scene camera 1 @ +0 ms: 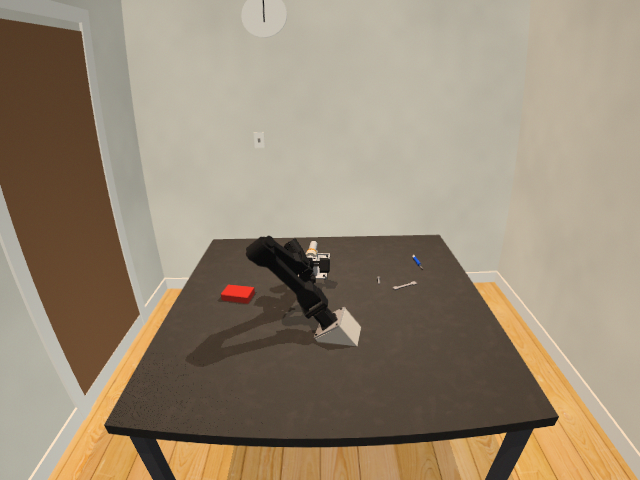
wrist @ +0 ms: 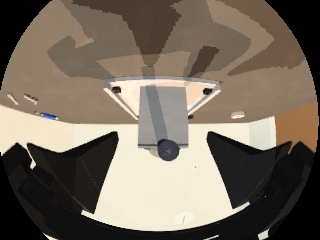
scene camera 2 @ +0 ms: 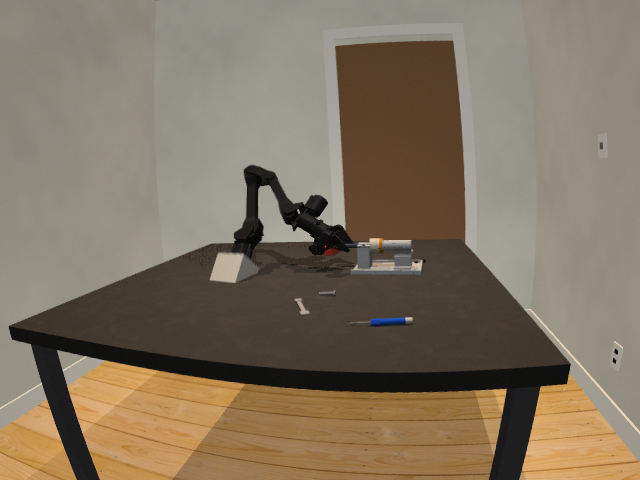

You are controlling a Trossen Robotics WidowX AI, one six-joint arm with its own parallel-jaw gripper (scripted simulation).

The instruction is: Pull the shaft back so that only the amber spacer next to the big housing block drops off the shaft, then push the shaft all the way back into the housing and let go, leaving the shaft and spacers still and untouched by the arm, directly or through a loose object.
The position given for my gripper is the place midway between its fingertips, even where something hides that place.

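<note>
My gripper (scene camera 2: 352, 248) (wrist: 163, 136) visible. Shaft fixture (wrist: 162, 101) visible too.
</note>
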